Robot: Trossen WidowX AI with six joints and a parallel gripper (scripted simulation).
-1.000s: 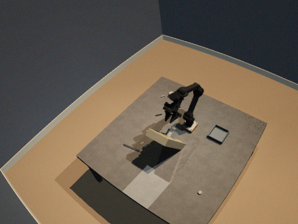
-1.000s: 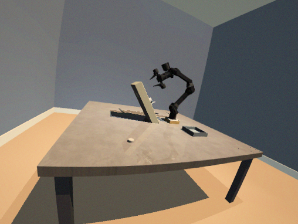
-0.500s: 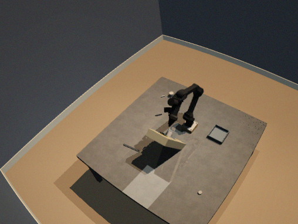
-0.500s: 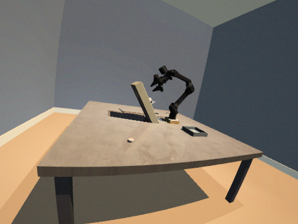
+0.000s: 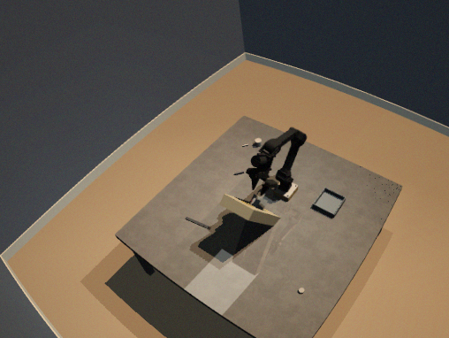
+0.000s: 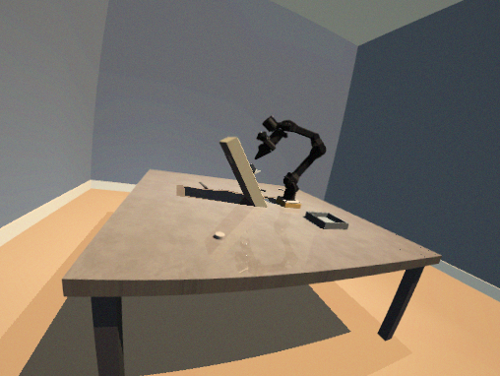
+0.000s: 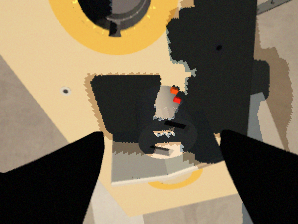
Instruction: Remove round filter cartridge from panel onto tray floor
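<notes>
Right now my gripper tip is 2 cm short of the filter cartridge and 6 cm above it. The rest, counted from my gripper tip: grey tray 29 cm behind, 32 cm to the left, 23 cm below; then cream service panel 6 cm ahead, 8 cm below.
</notes>
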